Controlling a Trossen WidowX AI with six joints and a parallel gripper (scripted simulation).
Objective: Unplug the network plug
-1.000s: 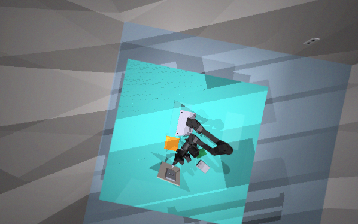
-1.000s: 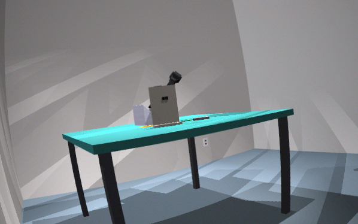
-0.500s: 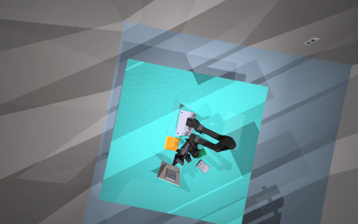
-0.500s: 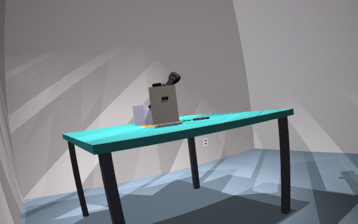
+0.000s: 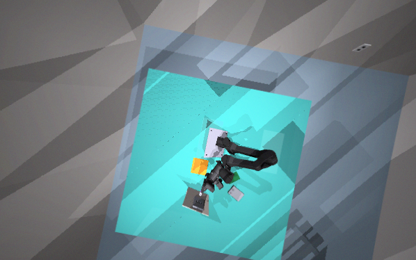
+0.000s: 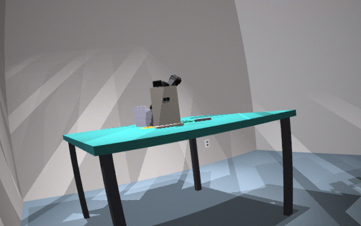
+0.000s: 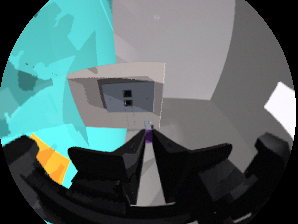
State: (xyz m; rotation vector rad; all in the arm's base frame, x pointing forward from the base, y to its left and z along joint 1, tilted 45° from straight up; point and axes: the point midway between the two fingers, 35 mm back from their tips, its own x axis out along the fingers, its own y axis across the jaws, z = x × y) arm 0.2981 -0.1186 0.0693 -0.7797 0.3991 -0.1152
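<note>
My gripper tip is 9 cm past the orange marked square, 5 cm to the left of it and 21 cm above it. Also, from my gripper tip: green patch (7 cm behind, 23 cm to the left, 21 cm below); then network plug (1 cm ahead); then grey upright panel (10 cm ahead, 1 cm to the right, 10 cm below).
</note>
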